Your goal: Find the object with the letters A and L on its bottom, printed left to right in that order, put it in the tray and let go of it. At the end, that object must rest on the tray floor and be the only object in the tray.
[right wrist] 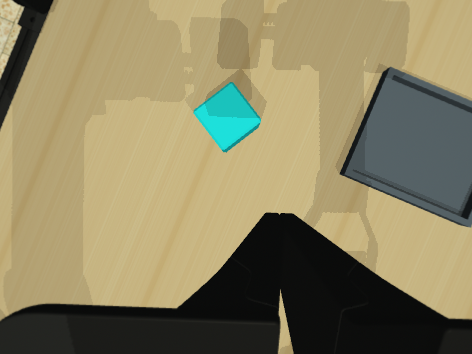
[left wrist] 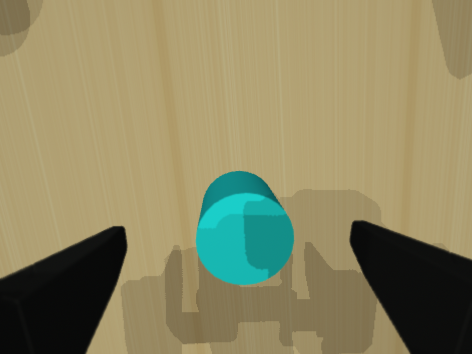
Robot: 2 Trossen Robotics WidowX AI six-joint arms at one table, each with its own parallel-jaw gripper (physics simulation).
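Places are measured from the left arm's base along level axes (x ahead, y left, z up), in metres.
Pixels of known places: left gripper, between the fingertips: (left wrist: 240, 234); right gripper, between the fingertips: (right wrist: 277, 227).
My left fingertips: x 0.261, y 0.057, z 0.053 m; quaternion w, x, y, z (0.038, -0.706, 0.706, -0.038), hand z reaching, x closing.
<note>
For each thing: its middle in the pictures, then the offset to it from my left fingertips. "*": a spot on its surface instead. Level surfaces: height alone.
- cyan cylinder, middle of its body: (left wrist: 241, 220) 0.015 m back, 0.004 m right, 0.053 m down
- cyan block, middle of its body: (right wrist: 228, 119) 0.256 m ahead, 0.248 m right, 0.058 m down
- grey tray, middle of its body: (right wrist: 426, 148) 0.191 m ahead, 0.063 m right, 0.072 m down
- wooden table, height of its surface: 0.081 m down
- black arm part, a spot on its surface: (right wrist: 31, 32) * 0.266 m ahead, 0.473 m right, 0.087 m down
A cyan cylinder (left wrist: 245, 240) stands upright on the table in the left wrist view. My left gripper (left wrist: 240, 234) is open, with one finger on each side of the cylinder and a gap on both sides. A cyan block (right wrist: 227, 117) with a square top sits on the table in the right wrist view. My right gripper (right wrist: 277, 227) is shut and empty, below the block in that view. The grey tray (right wrist: 366, 183) is at the right of the right wrist view, partly cut off; the part of its floor in view is bare. The bottoms of both objects are hidden, so no letters show.
The wooden table (left wrist: 225, 100) (right wrist: 150, 200) carries shadows of the arms. A black arm part (right wrist: 30, 30) shows at the upper left corner of the right wrist view, by the table's edge. The tray's raised walls stand to the right of the cyan block.
</note>
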